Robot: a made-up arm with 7 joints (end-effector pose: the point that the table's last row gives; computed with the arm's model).
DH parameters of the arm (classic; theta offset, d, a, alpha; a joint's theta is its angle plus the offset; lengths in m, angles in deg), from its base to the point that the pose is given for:
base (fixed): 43.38 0 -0.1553 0
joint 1: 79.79 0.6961 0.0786 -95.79
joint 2: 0 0.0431 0.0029 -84.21
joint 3: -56.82 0.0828 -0.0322 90
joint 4: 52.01 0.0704 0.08 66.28
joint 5: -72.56 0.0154 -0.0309 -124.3
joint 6: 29.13 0.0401 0.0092 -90
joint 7: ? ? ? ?
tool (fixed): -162.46 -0.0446 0 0
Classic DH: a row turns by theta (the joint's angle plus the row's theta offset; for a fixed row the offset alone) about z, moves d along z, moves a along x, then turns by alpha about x.
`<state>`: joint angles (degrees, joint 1 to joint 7).
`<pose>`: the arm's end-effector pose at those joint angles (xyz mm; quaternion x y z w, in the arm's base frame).
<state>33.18 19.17 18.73 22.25 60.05 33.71 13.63</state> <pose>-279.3 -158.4 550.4 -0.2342 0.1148 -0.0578 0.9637</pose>
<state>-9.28 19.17 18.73 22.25 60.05 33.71 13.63</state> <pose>-270.6 -32.5 550.4 -0.1767 0.1918 -0.4028 0.8773</pose>
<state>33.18 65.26 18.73 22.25 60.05 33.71 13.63</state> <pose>-176.4 -203.8 553.0 -0.3409 -0.2379 -0.1927 0.8888</pose>
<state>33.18 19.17 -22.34 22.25 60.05 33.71 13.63</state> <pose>-236.8 -225.0 573.3 -0.3606 0.0699 0.2646 0.8917</pose>
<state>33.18 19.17 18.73 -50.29 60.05 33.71 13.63</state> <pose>-261.0 -118.9 726.3 -0.3145 0.6623 -0.0383 0.6790</pose>
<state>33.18 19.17 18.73 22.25 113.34 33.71 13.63</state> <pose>-252.7 -210.6 463.2 -0.5554 -0.1696 -0.1164 0.8058</pose>
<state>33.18 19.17 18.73 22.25 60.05 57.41 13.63</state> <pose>-271.6 -139.8 553.1 -0.0397 0.0542 -0.0681 0.9954</pose>
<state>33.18 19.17 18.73 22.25 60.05 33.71 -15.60</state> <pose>-227.7 -98.1 504.9 -0.2556 0.0520 -0.2991 0.9179</pose>
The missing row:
joint 7: 72.46 0 0.1812 0
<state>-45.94 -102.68 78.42 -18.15 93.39 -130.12 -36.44</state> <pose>-260.3 -89.1 746.0 -0.2228 0.0491 0.7058 0.6706</pose>
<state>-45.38 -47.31 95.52 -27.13 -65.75 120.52 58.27</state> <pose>-229.8 21.4 722.0 -0.0264 0.2603 0.5391 0.8005</pose>
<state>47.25 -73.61 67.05 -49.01 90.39 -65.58 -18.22</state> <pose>-177.5 -247.2 818.9 -0.3931 0.3557 0.8475 0.0280</pose>
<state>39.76 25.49 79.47 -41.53 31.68 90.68 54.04</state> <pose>-308.6 -103.4 690.5 0.6373 0.1223 -0.3791 0.6596</pose>
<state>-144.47 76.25 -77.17 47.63 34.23 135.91 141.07</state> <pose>-346.6 -100.1 568.4 -0.0193 -0.2482 0.0239 0.9682</pose>
